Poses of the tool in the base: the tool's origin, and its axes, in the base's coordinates. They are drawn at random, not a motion.
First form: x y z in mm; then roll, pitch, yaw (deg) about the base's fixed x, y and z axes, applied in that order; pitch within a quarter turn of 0, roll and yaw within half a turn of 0.
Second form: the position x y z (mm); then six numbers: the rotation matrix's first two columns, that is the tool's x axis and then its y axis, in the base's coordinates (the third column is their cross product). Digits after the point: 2 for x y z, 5 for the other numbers.
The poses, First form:
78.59 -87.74 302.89 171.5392 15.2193 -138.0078
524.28 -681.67 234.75 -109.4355 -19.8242 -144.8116
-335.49 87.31 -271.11 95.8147 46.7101 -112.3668
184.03 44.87 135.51 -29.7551 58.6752 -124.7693
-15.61 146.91 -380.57 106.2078 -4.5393 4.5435
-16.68 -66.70 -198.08 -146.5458 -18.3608 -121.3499
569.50 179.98 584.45 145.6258 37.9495 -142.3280
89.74 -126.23 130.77 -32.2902 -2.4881 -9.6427
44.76 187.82 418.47 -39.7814 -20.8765 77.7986
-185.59 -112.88 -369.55 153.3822 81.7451 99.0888
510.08 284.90 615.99 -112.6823 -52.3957 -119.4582
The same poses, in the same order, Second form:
78.59 -87.74 302.89 -0.71717 -0.64557 -0.26251 -0.69046 0.70931 0.14197
524.28 -681.67 234.75 -0.76883 -0.54212 0.33914 -0.45312 0.08764 -0.88713
-335.49 87.31 -271.11 -0.26093 -0.63410 -0.72789 -0.36925 -0.63112 0.68216
184.03 44.87 135.51 -0.29648 -0.42707 -0.85423 0.95492 -0.14683 -0.25802
-15.61 146.91 -380.57 0.99373 0.07897 0.07914 -0.05365 -0.28426 0.95724
-16.68 -66.70 -198.08 -0.49378 -0.81053 0.31500 -0.80286 0.28577 -0.52321
569.50 179.98 584.45 -0.62416 -0.48192 -0.61497 -0.77924 0.44110 0.44521
89.74 -126.23 130.77 0.98494 -0.16735 0.04341 0.16446 0.82953 -0.53370
44.76 187.82 418.47 0.19747 0.91324 0.35635 -0.70294 0.38529 -0.59785
-185.59 -112.88 -369.55 -0.02268 0.14177 -0.98964 0.81275 0.57905 0.06433
510.08 284.90 615.99 -0.30009 -0.53131 0.79224 -0.69525 -0.44682 -0.56301

